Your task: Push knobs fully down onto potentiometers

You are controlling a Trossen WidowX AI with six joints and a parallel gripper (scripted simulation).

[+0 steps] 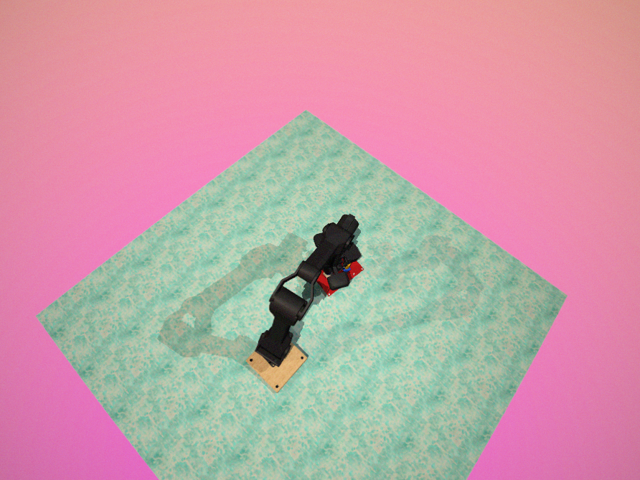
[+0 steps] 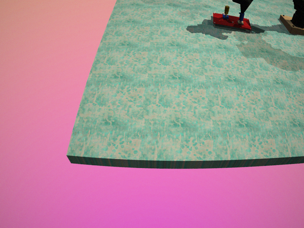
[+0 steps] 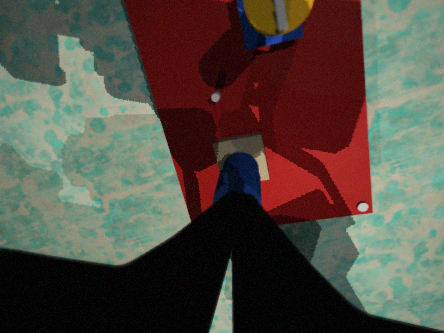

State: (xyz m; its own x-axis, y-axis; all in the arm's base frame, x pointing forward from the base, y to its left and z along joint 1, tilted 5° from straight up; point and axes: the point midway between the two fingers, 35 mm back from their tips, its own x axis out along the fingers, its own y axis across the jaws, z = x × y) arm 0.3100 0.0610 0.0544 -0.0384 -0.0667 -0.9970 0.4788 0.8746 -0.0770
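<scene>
My gripper tip is now 2 cm above the tan potentiometer. Round my gripper tip: blue potentiometer 6 cm ahead, 3 cm to the right, 2 cm below.
</scene>
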